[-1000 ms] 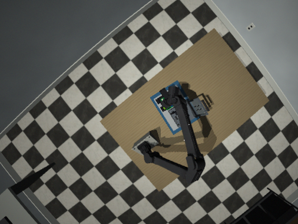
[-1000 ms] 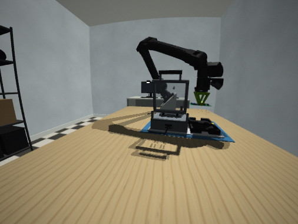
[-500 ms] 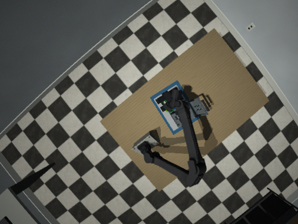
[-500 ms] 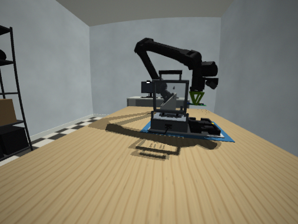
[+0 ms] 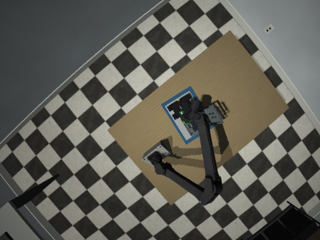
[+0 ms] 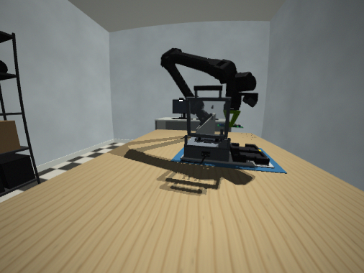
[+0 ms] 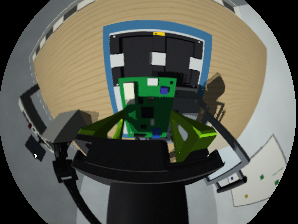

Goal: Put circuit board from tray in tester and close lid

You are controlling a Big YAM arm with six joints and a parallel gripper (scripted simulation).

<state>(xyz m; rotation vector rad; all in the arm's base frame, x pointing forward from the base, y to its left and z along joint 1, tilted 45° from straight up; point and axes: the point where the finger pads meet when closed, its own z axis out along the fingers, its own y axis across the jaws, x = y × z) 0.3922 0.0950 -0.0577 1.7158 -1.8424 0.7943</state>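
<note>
My hand is 90 mm to the left of the tester plate, 60 mm above it and 30 mm short of it. The rest, counted from my hand: green circuit board (right at my hand); then clear lid (150 mm ahead, 110 mm to the right, 50 mm above).
</note>
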